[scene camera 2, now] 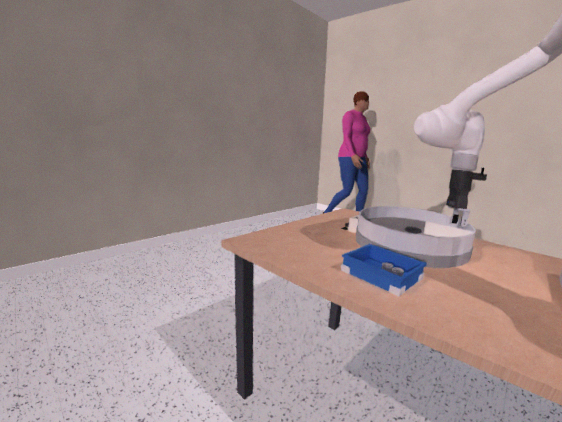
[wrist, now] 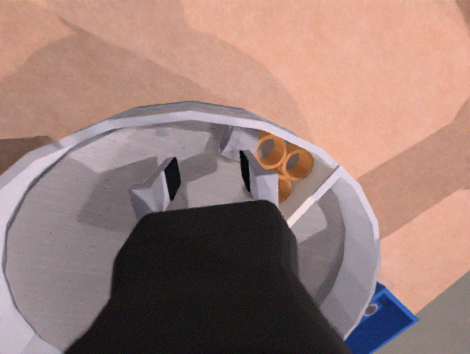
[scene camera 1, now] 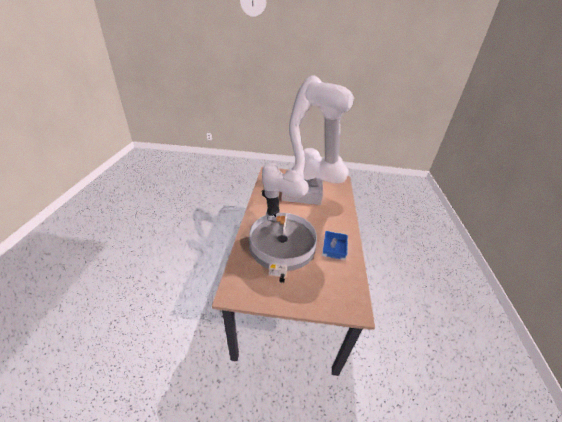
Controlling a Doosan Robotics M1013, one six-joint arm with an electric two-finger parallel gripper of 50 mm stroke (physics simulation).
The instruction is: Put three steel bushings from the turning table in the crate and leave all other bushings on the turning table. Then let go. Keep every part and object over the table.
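Pixels of known places: gripper, between the fingertips: (scene camera 2: 458, 224) (wrist: 210, 166) (scene camera 1: 271, 218); arm's base, origin of its link: (scene camera 1: 305, 180).
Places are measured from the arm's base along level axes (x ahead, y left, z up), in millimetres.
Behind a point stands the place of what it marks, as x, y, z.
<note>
My gripper (scene camera 1: 273, 218) {472, -296, -6} (scene camera 2: 460, 218) {472, -296, -6} (wrist: 210, 166) {472, -296, -6} is open and empty, low over the inside of the turning table (scene camera 1: 299, 260) {821, -149, -31} (scene camera 2: 415, 243) {594, -24, -27} (wrist: 364, 245) {485, -84, -17}, near its wall. In the wrist view a grey steel bushing (wrist: 238, 142) {445, -282, -15} lies by the wall, ahead of the right finger and partly hidden by it, touching or close to the orange bushings. Three orange bushings (wrist: 271, 151) (wrist: 299, 165) {440, -204, -40} (wrist: 284, 190) {469, -210, -29} sit right of that finger. The blue crate (scene camera 1: 342, 253) {755, 127, -50} (scene camera 2: 366, 274) {687, 172, -80} (wrist: 386, 326) {640, 180, -66} holds two steel bushings (scene camera 2: 387, 266) {650, 84, -79} (scene camera 2: 398, 271) {615, 100, -79} side by side.
A pale divider (scene camera 2: 441, 229) {528, -209, -14} (wrist: 315, 196) {455, -200, 3} stands inside the turning table, beside the orange bushings. A small panel (scene camera 1: 278, 270) {876, -273, -50} is at the turning table's front. The wooden table (scene camera 1: 310, 302) {1054, -111, -100} (scene camera 2: 310, 270) {840, 205, -100} carries everything. A person (scene camera 2: 355, 135) in pink is beyond the table.
</note>
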